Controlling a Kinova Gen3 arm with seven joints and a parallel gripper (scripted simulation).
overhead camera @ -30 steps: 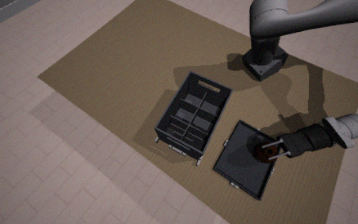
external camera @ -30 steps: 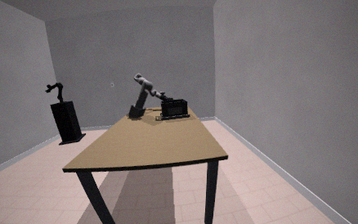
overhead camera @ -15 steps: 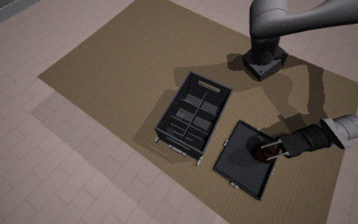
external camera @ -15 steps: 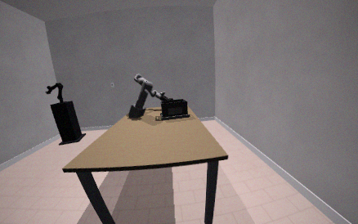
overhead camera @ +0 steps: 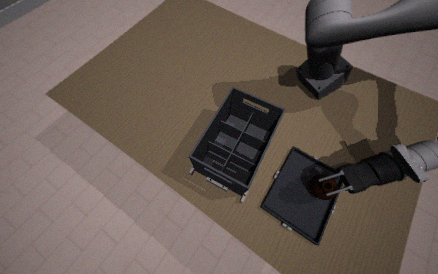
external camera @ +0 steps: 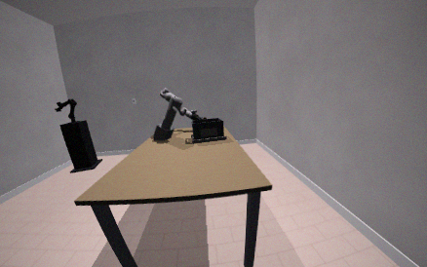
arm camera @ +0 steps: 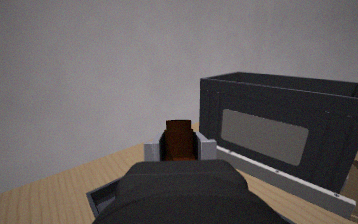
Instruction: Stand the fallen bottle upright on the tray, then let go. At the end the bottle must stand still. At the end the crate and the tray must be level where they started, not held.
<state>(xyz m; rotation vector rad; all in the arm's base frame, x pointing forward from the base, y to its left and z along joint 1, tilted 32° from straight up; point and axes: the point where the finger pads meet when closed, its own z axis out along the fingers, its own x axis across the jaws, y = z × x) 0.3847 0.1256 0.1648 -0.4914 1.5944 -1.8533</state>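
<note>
Right now my hand is 5 cm above the brown bottle, 1 cm to the right of it and 1 cm past it. From my hand the other things lie so: dark flat tray (13 cm below, 1 cm to the right); then dark crate (28 cm to the right, 6 cm below, 6 cm behind).
</note>
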